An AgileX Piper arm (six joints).
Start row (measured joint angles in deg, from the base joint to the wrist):
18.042 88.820 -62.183 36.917 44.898 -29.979
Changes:
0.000 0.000 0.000 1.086 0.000 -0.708
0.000 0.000 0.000 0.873 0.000 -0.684
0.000 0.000 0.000 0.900 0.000 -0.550
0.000 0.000 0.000 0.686 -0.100 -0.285
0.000 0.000 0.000 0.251 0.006 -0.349
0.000 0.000 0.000 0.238 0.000 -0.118
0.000 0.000 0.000 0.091 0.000 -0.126
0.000 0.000 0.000 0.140 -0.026 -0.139
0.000 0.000 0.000 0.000 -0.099 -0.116
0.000 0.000 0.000 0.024 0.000 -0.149
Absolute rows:
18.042 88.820 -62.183 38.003 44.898 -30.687
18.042 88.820 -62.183 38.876 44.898 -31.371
18.042 88.820 -62.183 39.776 44.898 -31.921
18.042 88.820 -62.183 40.462 44.798 -32.206
18.042 88.820 -62.183 40.713 44.804 -32.555
18.042 88.820 -62.183 40.951 44.804 -32.673
18.042 88.820 -62.183 41.042 44.804 -32.799
18.042 88.820 -62.183 41.182 44.778 -32.938
18.042 88.820 -62.183 41.182 44.679 -33.054
18.042 88.820 -62.183 41.206 44.679 -33.203

